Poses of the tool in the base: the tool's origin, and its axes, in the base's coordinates. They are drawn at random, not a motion.
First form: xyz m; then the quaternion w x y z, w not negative.
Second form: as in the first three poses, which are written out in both.
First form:
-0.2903 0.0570 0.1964 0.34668 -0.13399 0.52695 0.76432
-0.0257 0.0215 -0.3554 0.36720 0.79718 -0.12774 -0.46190
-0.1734 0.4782 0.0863 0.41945 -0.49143 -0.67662 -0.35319
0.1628 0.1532 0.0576 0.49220 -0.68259 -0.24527 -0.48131
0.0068 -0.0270 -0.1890 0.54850 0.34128 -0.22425 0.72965
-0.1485 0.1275 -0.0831 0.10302 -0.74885 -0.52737 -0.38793
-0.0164 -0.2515 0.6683 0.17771 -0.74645 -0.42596 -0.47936
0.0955 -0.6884 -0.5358 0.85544 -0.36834 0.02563 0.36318
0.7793 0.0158 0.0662 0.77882 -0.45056 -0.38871 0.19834
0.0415 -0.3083 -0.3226 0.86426 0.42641 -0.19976 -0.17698
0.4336 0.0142 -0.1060 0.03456 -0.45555 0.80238 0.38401
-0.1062 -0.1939 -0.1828 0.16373 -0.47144 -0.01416 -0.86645
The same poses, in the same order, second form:
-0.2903 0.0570 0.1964 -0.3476 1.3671 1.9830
-0.0257 0.0215 -0.3554 2.0480 -0.3282 -1.1867
-0.1734 0.4782 0.0863 -1.2321 -1.6964 -0.8855
0.1628 0.1532 0.0576 -1.6564 -0.5952 -1.1680
0.0068 -0.0270 -0.1890 0.8083 -0.5311 1.7282
-0.1485 0.1275 -0.0831 -2.2098 -1.5562 -1.1447
-0.0164 -0.2515 0.6683 -2.1119 -1.2052 -1.3563
0.0955 -0.6884 -0.5358 -0.7744 0.0539 0.7635
0.7793 0.0158 0.0662 -0.9741 -0.8403 0.4288
0.0415 -0.3083 -0.3226 0.8936 -0.4186 -0.3709
0.4336 0.0142 -0.1060 -1.4005 2.4668 1.1806
-0.1062 -0.1939 -0.1828 -1.3441 -0.0404 -2.4704

